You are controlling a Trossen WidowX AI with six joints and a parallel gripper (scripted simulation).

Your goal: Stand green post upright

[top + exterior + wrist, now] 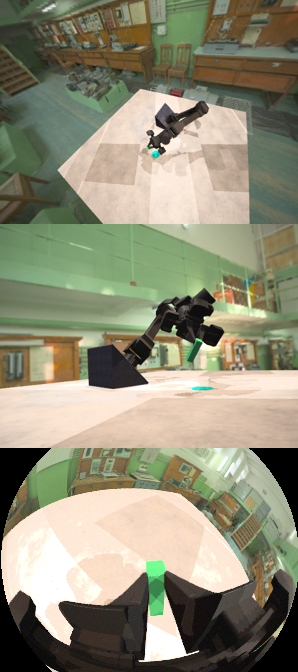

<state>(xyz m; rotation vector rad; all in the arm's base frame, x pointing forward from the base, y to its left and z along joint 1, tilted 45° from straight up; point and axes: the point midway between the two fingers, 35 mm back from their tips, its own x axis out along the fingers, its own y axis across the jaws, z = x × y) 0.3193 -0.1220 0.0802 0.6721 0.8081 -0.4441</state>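
Right now my gripper tip is 20 mm past the cyan circle, 40 mm to the right of it and 120 mm above it. Also, from my gripper tip: green post 10 mm behind, 20 mm below.
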